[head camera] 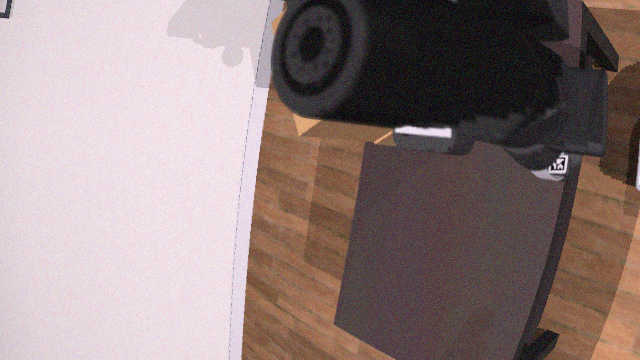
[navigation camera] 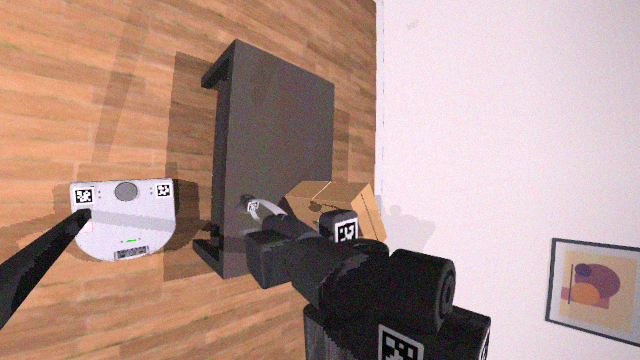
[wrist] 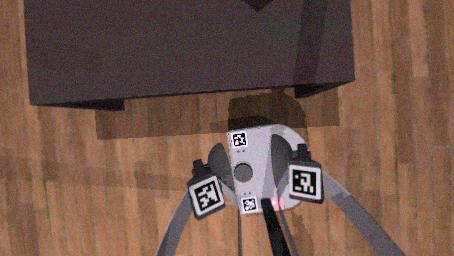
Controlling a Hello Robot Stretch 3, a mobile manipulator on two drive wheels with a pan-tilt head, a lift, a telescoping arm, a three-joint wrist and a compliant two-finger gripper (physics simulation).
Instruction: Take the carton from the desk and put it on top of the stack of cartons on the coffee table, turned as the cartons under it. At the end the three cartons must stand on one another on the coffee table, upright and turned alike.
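Pixels of known places: gripper, fingertip midpoint: (navigation camera: 244, 217); robot's base, link origin: (navigation camera: 126, 190).
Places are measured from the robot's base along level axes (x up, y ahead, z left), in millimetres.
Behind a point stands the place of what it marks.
The coffee table (head camera: 440, 240) {x 450, y 208, z -583 mm} (navigation camera: 280, 110) {x 451, y 320, z -538 mm} (wrist: 190, 55) is low and dark. Light brown cardboard (head camera: 305, 125) {x 811, y -7, z -633 mm} (navigation camera: 367, 215) {x 811, y -100, z -633 mm} shows at its wall side, turned askew to the table and partly behind my arm. I cannot tell how many cartons stand there. My gripper (navigation camera: 249, 218) {x 861, y -21, z -173 mm} (wrist: 249, 156) {x 861, y -21, z -173 mm} is open and empty, its fingers apart with the robot's base and floor showing between them in the wrist view. It hangs on the base side of the cardboard, over the table's near part in the navigation view. In the head view my wrist hides most of it. The desk does not show.
My white base (navigation camera: 127, 215) {x 160, y -88, z 3 mm} (wrist: 257, 165) stands on the wood floor by the table's long side. A white wall (head camera: 120, 200) {x 742, y 351, z -2007 mm} (navigation camera: 490, 125) {x 1006, y 360, z -2007 mm} runs along the far side, with a framed picture (navigation camera: 590, 290) {x 1573, y -697, z -1887 mm}. My wrist and arm (navigation camera: 360, 265) {x 1156, y -6, z -121 mm} cover the table's lower right surroundings in the navigation view.
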